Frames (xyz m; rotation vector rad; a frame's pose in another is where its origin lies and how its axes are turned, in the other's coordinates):
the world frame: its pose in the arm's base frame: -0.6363 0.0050 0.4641 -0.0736 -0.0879 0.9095
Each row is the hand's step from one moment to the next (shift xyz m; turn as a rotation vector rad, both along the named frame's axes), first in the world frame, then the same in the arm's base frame.
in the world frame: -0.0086 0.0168 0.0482 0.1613 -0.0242 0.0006
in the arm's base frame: -0.0236 0.0048 0.0458 0.1175 0.1127 0.0103
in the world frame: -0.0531 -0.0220 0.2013 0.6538 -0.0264 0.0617
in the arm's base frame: -0.0368 -0.0501 0.1999 0.4135 0.5022 0.0933
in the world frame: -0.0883 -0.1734 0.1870 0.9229 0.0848 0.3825
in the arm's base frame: 0.0620 -0.1710 0.1994 0.4563 0.7915 0.4130
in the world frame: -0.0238 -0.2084 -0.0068 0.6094 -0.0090 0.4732
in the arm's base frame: 0.1496 -0.1465 0.0132 0.3286 0.4887 0.4986
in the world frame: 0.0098 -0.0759 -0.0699 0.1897 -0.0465 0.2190
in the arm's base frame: 0.0730 -0.0406 -0.0614 0.1289 0.1273 0.2309
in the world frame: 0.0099 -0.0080 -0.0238 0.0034 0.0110 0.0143
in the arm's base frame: 0.0149 0.0023 -0.0224 -0.0081 0.0098 0.0133
